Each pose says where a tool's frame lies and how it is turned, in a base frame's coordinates. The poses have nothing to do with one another.
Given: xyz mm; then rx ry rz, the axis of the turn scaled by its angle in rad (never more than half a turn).
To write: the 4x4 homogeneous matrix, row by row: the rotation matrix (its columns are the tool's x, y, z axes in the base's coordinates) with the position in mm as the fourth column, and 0 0 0 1 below. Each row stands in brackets. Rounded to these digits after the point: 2 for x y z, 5 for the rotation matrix.
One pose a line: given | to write
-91.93, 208.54, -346.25, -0.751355, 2.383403, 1.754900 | [[-0.87529, -0.43382, -0.21371, -91.93], [-0.33288, 0.21990, 0.91697, 208.54], [-0.35081, 0.87376, -0.33688, -346.25], [0, 0, 0, 1]]
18.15, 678.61, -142.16, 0.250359, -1.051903, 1.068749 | [[0.07619, -0.81027, -0.58109, 18.15], [0.59389, 0.50501, -0.62631, 678.61], [0.80093, -0.29738, 0.51969, -142.16], [0, 0, 0, 1]]
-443.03, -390.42, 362.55, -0.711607, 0.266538, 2.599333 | [[-0.77581, -0.45248, -0.43976, -443.03], [0.35381, -0.88904, 0.29057, -390.42], [-0.52243, 0.06983, 0.84981, 362.55], [0, 0, 0, 1]]
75.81, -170.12, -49.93, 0.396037, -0.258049, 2.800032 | [[-0.91674, -0.31800, 0.24180, 75.81], [0.26845, -0.93862, -0.21663, -170.12], [0.29584, -0.13368, 0.94584, -49.93], [0, 0, 0, 1]]
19.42, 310.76, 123.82, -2.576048, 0.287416, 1.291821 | [[0.58863, -0.28231, -0.75751, 19.42], [-0.06550, -0.95062, 0.30338, 310.76], [-0.80574, -0.12896, -0.57806, 123.82], [0, 0, 0, 1]]
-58.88, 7.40, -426.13, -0.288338, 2.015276, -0.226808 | [[-0.43073, -0.10381, 0.89649, -58.88], [-0.30048, 0.95318, -0.03399, 7.40], [-0.85099, -0.28402, -0.44175, -426.13], [0, 0, 0, 1]]
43.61, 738.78, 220.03, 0.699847, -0.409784, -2.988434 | [[-0.89687, -0.01631, -0.44198, 43.61], [-0.10327, -0.96398, 0.24512, 738.78], [-0.43006, 0.26549, 0.86288, 220.03], [0, 0, 0, 1]]
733.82, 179.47, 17.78, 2.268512, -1.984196, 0.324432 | [[0.12281, -0.98855, 0.08762, 733.82], [-0.96498, -0.13957, -0.22211, 179.47], [0.23180, -0.05728, -0.97108, 17.78], [0, 0, 0, 1]]
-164.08, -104.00, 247.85, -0.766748, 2.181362, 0.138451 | [[-0.49446, -0.56711, 0.65870, -164.08], [-0.47928, 0.81010, 0.33768, -104.00], [-0.72512, -0.14873, -0.67237, 247.85], [0, 0, 0, 1]]
